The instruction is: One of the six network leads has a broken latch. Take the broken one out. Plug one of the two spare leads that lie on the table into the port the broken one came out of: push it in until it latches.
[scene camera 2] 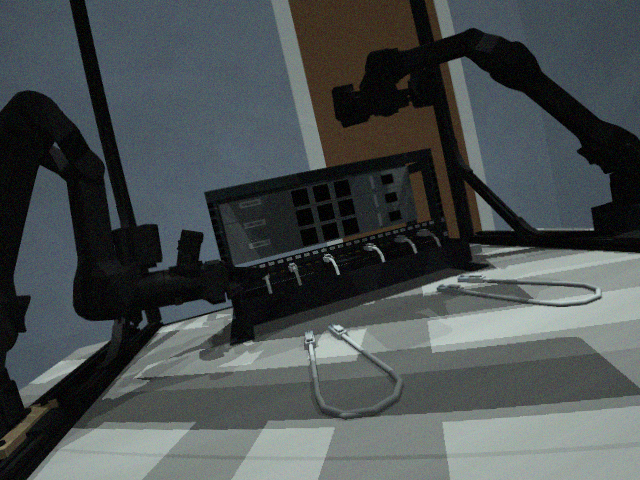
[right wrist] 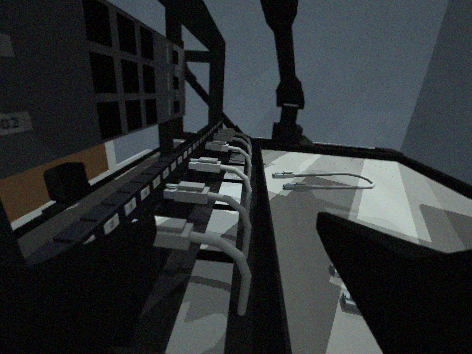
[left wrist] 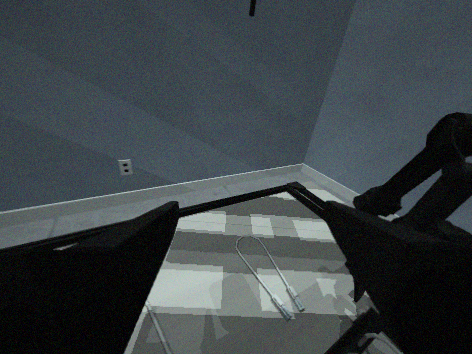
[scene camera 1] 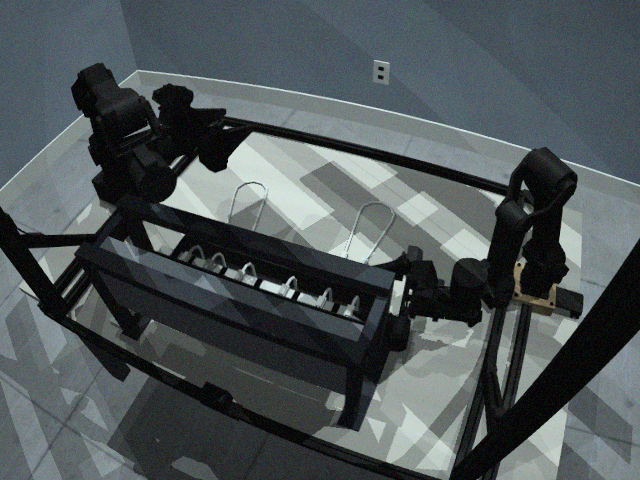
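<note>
The rack holds six leads in a row; which latch is broken I cannot tell. The nearest lead in the right wrist view has its plug beside the dark left-hand finger. One spare lead lies looped on the table; its plugs are partly behind a finger in the right wrist view. The other spare lead lies farther along. My right gripper is open at the rack's right end in scene camera 1. My left gripper is open, high above the table.
The table is patterned with light and shadow. A dark panel with square openings rises above the row of ports. Black frame bars edge the table, and a thick dark post crosses the front right.
</note>
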